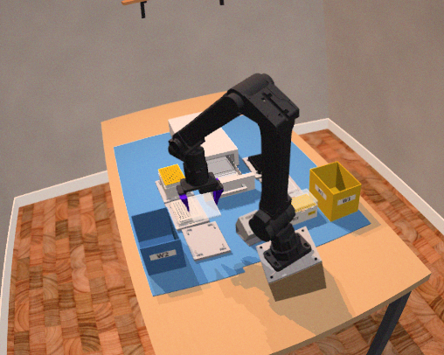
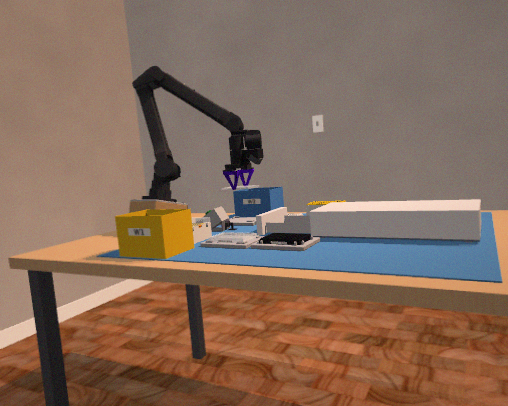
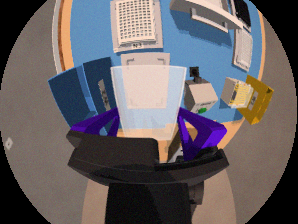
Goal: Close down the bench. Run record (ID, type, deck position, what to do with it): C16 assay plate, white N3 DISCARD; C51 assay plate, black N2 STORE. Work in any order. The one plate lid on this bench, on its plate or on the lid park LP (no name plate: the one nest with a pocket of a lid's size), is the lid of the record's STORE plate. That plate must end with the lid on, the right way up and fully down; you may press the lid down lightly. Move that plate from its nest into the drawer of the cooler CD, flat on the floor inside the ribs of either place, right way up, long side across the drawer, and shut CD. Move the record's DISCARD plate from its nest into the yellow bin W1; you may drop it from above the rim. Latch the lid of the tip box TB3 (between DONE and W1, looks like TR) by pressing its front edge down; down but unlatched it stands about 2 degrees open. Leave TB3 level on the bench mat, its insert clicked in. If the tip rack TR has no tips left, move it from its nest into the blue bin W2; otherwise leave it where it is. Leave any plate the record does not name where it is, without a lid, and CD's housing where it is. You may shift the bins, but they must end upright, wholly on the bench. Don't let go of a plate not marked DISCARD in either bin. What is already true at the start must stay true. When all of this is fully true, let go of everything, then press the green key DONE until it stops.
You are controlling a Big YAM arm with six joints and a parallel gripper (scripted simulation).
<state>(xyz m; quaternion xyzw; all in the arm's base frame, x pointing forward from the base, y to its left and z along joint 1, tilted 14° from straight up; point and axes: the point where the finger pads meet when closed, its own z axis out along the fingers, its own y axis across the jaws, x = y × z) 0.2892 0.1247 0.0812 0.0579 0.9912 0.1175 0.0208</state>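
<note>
The black plate is 320 mm ahead of my hand, 370 mm to the right of it and 130 mm below it. The rest, counted from my hand: green key DONE: 70 mm behind, 140 mm to the right, 80 mm below; lid park LP: 10 mm to the left, 140 mm below; plate lid: right at my hand.
</note>
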